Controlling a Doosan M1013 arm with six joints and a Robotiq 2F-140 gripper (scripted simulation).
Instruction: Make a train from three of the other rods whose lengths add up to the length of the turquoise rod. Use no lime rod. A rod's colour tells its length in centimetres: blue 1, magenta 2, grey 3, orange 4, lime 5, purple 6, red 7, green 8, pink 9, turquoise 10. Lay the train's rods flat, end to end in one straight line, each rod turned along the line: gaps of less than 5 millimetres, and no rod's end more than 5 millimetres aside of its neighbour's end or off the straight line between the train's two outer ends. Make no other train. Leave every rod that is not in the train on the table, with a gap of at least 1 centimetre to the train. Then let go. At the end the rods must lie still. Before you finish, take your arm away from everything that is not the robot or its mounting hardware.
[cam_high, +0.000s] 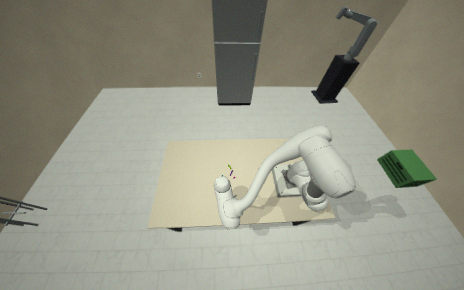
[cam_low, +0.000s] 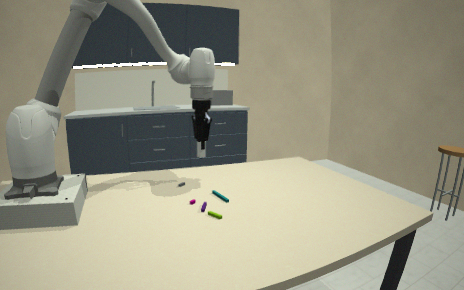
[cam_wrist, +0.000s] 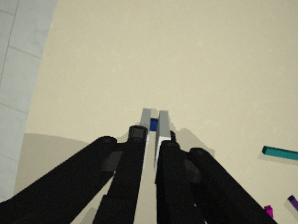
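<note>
Now: the small blue rod 30 mm below my hand. The rest, counted from my hand: turquoise rod: 220 mm to the right, 120 mm below, 20 mm behind; grey rod: 120 mm below, 110 mm behind, 60 mm to the right; magenta rod: 240 mm to the right, 120 mm below, 120 mm behind.
</note>
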